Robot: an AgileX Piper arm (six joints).
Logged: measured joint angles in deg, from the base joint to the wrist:
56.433 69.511 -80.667 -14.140 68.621 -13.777
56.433 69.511 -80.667 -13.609 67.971 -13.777
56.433 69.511 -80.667 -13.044 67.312 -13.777
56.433 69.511 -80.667 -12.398 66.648 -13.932
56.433 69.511 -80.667 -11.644 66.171 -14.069
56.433 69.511 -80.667 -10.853 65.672 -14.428
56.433 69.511 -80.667 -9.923 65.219 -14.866
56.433 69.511 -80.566 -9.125 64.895 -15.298
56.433 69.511 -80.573 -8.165 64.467 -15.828
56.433 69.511 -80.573 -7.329 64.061 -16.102
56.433 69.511 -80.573 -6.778 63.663 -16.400
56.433 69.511 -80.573 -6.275 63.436 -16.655
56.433 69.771 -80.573 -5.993 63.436 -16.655
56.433 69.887 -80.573 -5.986 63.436 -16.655
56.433 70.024 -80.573 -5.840 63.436 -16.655
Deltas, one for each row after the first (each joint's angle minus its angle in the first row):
0.000 0.000 0.000 0.531 -0.650 0.000
0.000 0.000 0.000 1.096 -1.309 0.000
0.000 0.000 0.000 1.742 -1.973 -0.155
0.000 0.000 0.000 2.496 -2.450 -0.292
0.000 0.000 0.000 3.287 -2.949 -0.651
0.000 0.000 0.000 4.217 -3.402 -1.089
0.000 0.000 0.101 5.015 -3.726 -1.521
0.000 0.000 0.094 5.975 -4.154 -2.051
0.000 0.000 0.094 6.811 -4.560 -2.325
0.000 0.000 0.094 7.362 -4.958 -2.623
0.000 0.000 0.094 7.865 -5.185 -2.878
0.000 0.260 0.094 8.147 -5.185 -2.878
0.000 0.376 0.094 8.154 -5.185 -2.878
0.000 0.513 0.094 8.300 -5.185 -2.878

